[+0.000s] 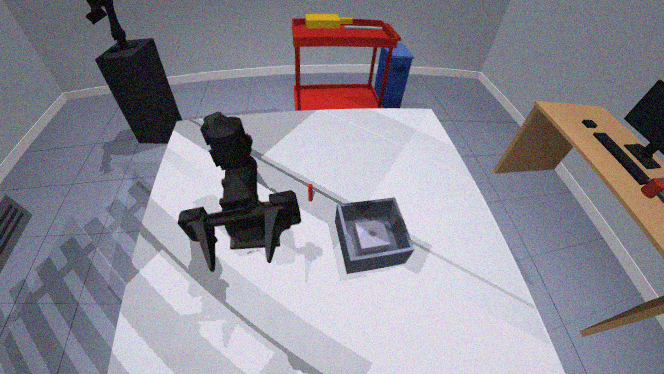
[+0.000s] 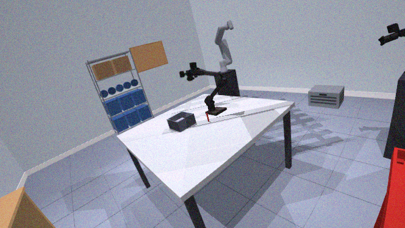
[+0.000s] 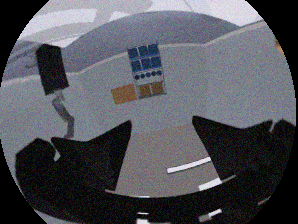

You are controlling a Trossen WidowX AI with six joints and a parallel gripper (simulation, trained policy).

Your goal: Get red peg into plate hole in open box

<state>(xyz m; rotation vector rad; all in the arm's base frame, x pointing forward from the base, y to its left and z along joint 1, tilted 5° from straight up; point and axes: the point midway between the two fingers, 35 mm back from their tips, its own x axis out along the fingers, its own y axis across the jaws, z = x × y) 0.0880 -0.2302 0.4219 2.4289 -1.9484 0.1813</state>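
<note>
The red peg is 70 mm ahead of my gripper tip, 440 mm to the left of it and 390 mm below it. Round my gripper tip: grey box 260 mm ahead, 280 mm to the left, 410 mm below; then pale plate 260 mm ahead, 280 mm to the left, 390 mm below.
</note>
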